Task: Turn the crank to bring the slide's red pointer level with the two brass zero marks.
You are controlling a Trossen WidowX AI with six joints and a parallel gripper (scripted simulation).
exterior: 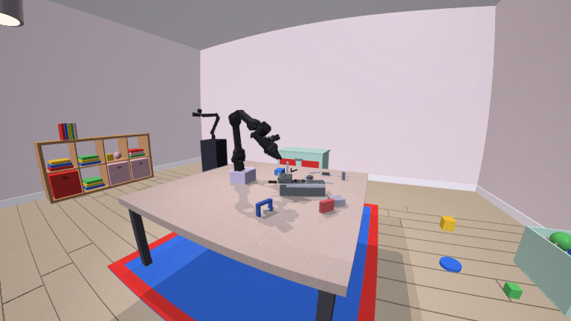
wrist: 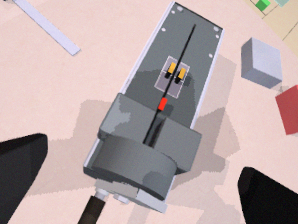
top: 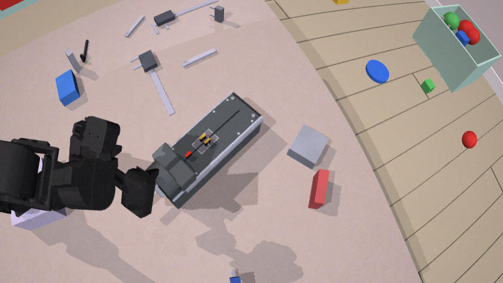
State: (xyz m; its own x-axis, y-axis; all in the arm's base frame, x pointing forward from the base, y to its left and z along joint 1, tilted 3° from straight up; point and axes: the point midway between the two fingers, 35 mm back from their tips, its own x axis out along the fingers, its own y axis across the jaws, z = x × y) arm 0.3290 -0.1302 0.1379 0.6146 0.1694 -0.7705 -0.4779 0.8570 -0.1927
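Now: the dark brown crank handle 40 mm behind my gripper tip, 10 mm to the right of it and 140 mm below it. Also, from my gripper tip: red pointer: 90 mm ahead, 10 mm to the left, 120 mm below; then red block: 290 mm ahead, 180 mm to the right, 180 mm below; then grey block: 340 mm ahead, 90 mm to the right, 190 mm below.
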